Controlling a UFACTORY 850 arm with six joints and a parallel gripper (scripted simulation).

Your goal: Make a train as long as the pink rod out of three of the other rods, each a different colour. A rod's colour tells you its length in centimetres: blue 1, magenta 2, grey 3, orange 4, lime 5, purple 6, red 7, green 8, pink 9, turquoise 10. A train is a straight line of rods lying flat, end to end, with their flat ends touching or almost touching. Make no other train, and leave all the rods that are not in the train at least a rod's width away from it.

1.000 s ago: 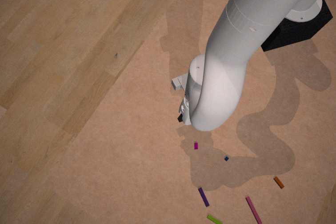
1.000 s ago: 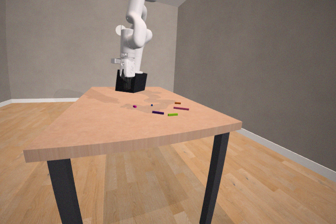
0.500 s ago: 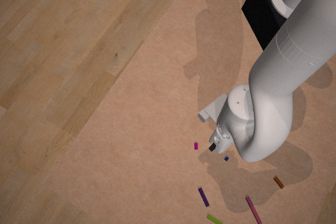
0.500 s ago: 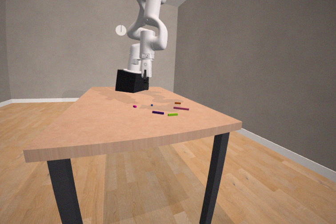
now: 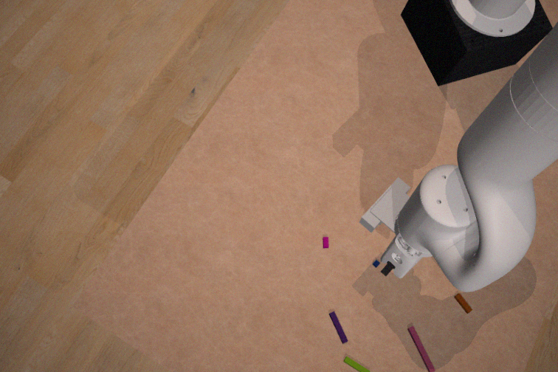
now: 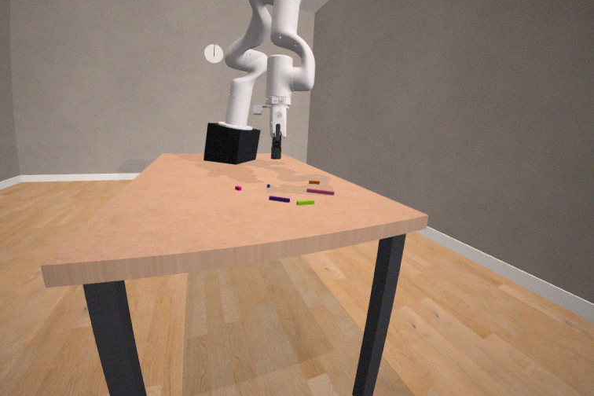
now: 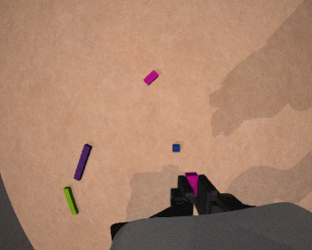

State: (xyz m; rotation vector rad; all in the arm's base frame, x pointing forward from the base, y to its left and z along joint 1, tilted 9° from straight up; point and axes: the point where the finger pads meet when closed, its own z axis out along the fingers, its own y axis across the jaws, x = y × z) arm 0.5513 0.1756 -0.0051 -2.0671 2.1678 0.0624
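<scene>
My hand is 12 cm above the blue rod and 2 cm to the left of it. From my hand the other things lie so: purple rod 14 cm ahead, 12 cm below; then orange rod 15 cm to the left, 12 cm below, 5 cm behind; then pink rod 14 cm to the left, 12 cm below, 7 cm ahead.
</scene>
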